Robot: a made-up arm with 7 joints.
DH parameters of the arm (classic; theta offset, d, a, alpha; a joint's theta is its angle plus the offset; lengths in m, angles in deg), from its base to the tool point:
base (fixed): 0 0.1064 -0.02 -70
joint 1: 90 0.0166 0.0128 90
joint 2: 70 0.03 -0.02 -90
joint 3: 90 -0.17 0 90
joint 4: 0 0.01 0.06 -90
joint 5: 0 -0.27 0 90
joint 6: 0 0.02 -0.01 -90
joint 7: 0 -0.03 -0.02 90
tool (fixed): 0 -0.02 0 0
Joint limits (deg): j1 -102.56..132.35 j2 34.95..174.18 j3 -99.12..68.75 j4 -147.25..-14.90 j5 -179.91..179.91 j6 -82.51..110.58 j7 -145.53..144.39
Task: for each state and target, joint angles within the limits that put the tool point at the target. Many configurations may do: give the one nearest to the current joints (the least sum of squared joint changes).
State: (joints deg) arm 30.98 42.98 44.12 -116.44 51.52 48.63 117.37
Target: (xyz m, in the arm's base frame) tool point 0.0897 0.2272 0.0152
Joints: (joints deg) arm 73.32 34.95 44.26 -146.99 48.50 50.42 123.18
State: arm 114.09 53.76 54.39 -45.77 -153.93 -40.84 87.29
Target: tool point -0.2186 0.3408 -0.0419
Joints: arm 88.31 53.01 40.61 -77.47 -145.92 -42.70 90.10
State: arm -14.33 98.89 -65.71 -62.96 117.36 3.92 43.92
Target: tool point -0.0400 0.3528 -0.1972
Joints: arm 13.93 90.33 -86.58 -77.19 118.63 4.97 43.25
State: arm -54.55 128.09 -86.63 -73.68 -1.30 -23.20 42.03
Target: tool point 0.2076 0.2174 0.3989
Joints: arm -86.09 115.29 -55.15 -74.03 5.12 -11.65 46.20
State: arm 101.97 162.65 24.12 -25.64 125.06 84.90 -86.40
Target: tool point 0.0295 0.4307 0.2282
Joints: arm 77.23 122.19 10.32 -14.90 104.27 91.13 -104.20
